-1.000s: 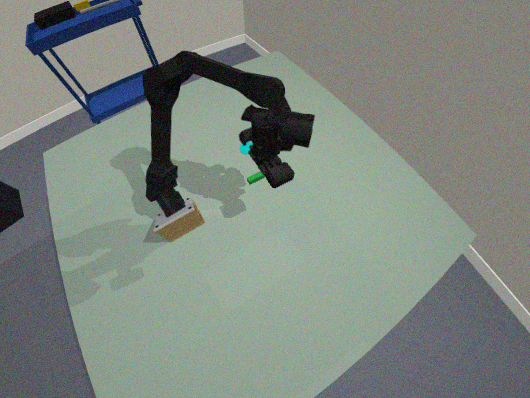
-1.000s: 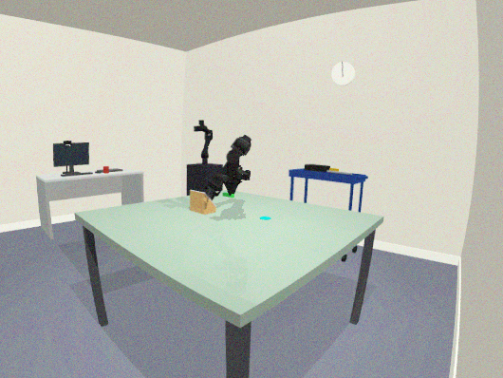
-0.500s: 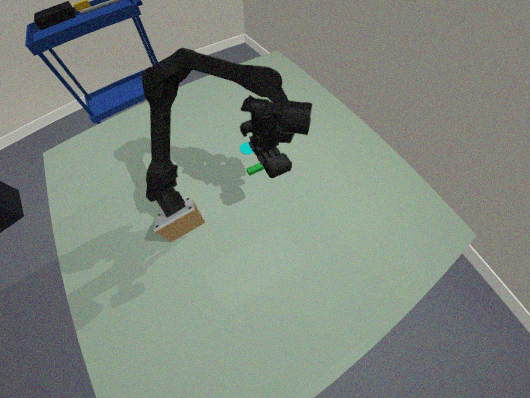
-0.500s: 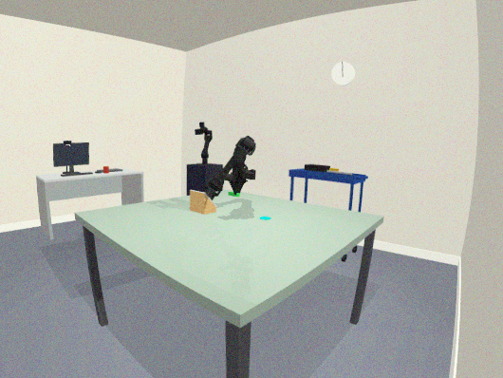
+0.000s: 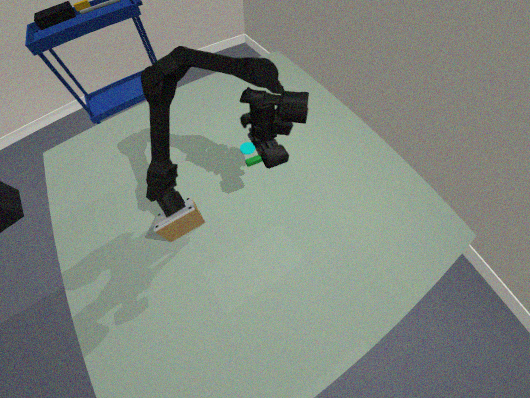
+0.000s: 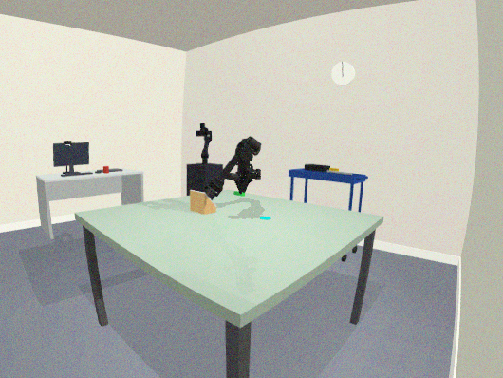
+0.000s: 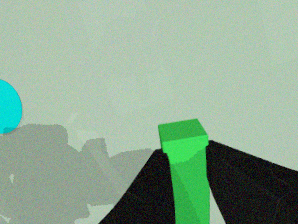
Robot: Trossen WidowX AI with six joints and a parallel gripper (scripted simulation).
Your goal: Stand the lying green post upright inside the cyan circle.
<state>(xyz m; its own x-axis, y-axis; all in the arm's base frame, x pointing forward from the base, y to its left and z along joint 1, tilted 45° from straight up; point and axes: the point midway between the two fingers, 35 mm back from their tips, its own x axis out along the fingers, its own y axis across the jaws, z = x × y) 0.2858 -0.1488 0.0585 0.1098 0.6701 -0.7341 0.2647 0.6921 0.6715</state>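
My gripper tip is now 150 mm to the right of the cyan circle, 140 mm above it and 50 mm short of it. The rest, counted from my gripper tip: green post: 20 mm behind, 10 mm to the left.
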